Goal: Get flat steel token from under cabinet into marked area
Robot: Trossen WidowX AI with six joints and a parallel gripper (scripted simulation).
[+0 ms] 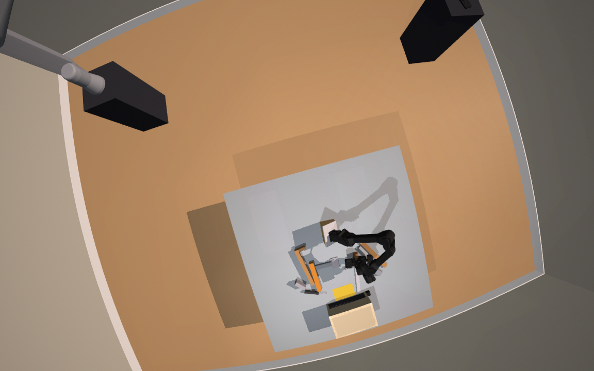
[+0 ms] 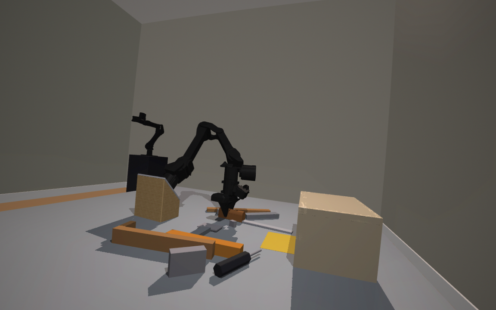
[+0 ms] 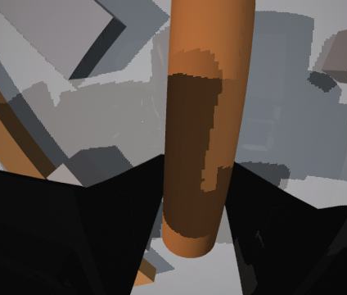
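Now: the grey cube 80 mm to the right of my gripper tip and 60 mm ahead of it. Round my gripper tip: grey bar 120 mm ahead, 100 mm to the left; orange stick 130 mm to the left; grey t-shaped piece 190 mm to the right, 10 mm ahead.
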